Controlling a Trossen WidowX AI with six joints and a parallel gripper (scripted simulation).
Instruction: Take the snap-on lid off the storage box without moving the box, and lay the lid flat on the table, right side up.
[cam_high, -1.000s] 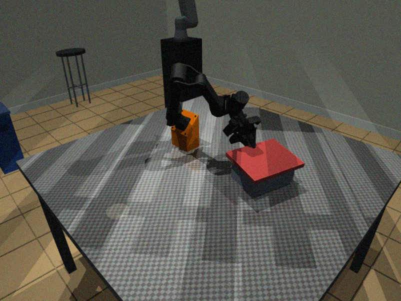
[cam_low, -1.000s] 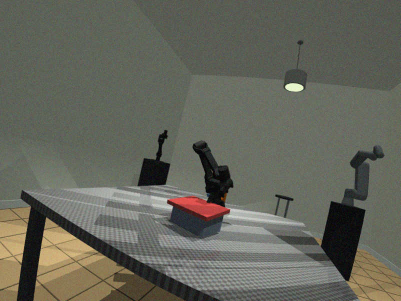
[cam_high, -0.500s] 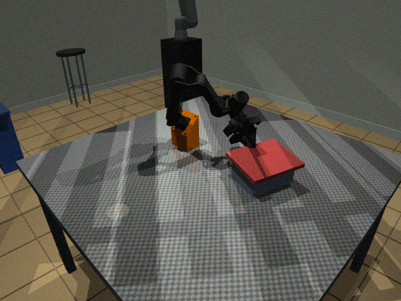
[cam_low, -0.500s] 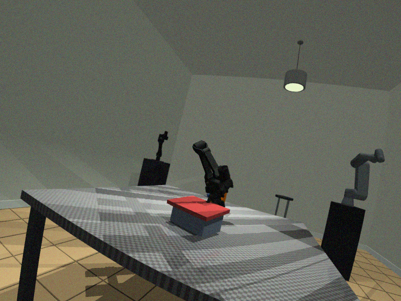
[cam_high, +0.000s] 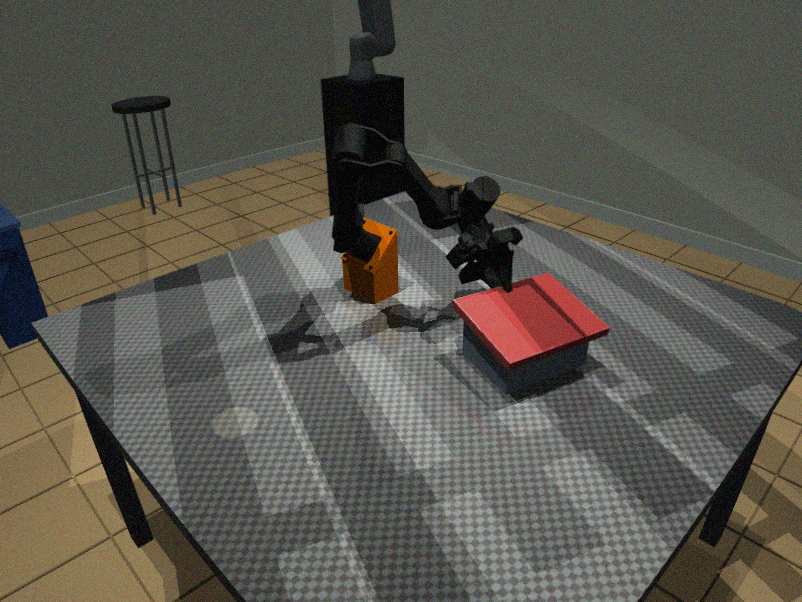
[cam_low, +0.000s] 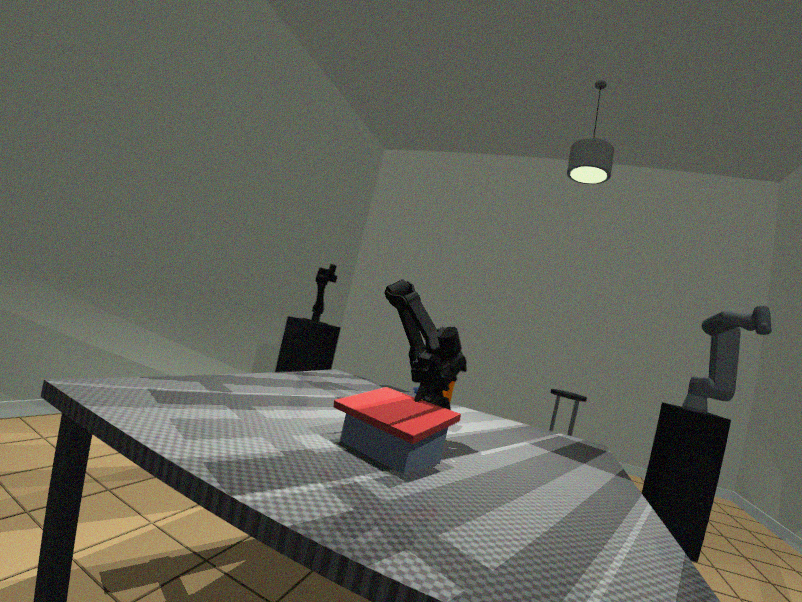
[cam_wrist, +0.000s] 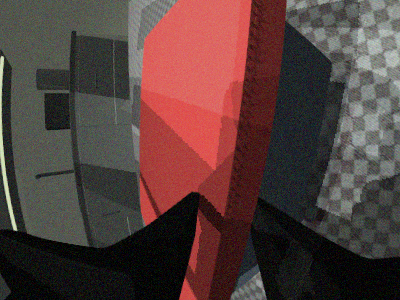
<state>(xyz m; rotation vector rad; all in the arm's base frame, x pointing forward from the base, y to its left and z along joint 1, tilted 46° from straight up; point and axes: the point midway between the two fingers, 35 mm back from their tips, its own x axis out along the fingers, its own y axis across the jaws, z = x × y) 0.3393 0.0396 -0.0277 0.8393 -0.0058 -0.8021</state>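
Right now the red lid is 7 cm ahead of my gripper tip, 2 cm to the right of it and 1 cm below it. From my gripper tip the other things lie so: blue-grey storage box (7 cm ahead, 6 cm below, 2 cm to the right).
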